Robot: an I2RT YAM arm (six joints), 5 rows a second.
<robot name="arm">
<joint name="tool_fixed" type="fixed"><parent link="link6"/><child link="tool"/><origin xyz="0 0 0" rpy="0 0 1.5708"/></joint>
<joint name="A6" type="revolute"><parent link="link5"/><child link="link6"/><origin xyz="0.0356 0 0.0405" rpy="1.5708 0 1.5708"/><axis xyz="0 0 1"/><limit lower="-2.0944" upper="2.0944"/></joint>
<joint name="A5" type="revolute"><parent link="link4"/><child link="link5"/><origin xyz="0.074 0.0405 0.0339" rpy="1.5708 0 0"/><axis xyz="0 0 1"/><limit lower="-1.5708" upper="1.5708"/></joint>
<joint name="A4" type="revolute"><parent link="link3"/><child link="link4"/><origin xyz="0.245 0.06 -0.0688" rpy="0 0 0"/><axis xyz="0 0 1"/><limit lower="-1.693" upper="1.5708"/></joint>
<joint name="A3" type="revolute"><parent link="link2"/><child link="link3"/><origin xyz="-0.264 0 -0.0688" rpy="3.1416 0 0"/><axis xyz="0 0 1"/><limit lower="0" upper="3.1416"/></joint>
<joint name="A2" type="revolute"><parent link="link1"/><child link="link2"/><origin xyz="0.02 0.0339 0.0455" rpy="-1.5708 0 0"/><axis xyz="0 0 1"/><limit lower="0" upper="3.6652"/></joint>
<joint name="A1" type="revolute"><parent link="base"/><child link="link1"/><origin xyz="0 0 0.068" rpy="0 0 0"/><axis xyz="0 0 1"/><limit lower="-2.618" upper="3.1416"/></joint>
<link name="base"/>
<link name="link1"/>
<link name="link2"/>
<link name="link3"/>
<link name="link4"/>
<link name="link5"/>
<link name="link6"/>
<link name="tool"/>
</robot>
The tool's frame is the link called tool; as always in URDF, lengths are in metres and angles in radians.
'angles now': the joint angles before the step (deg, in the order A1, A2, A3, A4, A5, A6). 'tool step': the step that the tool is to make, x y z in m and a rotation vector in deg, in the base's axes. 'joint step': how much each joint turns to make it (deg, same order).
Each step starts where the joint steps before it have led.
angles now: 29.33 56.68 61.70 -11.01 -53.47 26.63
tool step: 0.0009 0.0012 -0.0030 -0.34 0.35 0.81
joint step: 0.10 0.28 -0.32 -0.15 -0.70 -0.34
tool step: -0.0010 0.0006 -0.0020 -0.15 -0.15 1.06
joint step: 0.20 -0.10 -0.38 -0.09 -0.83 -0.53
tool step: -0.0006 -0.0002 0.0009 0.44 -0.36 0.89
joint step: -0.06 -0.08 -0.09 0.67 -0.97 0.16
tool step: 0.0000 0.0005 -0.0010 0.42 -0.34 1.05
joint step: 0.02 0.00 -0.50 1.13 -1.04 0.16
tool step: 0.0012 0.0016 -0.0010 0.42 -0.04 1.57
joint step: 0.08 0.43 -0.30 1.28 -1.52 0.37
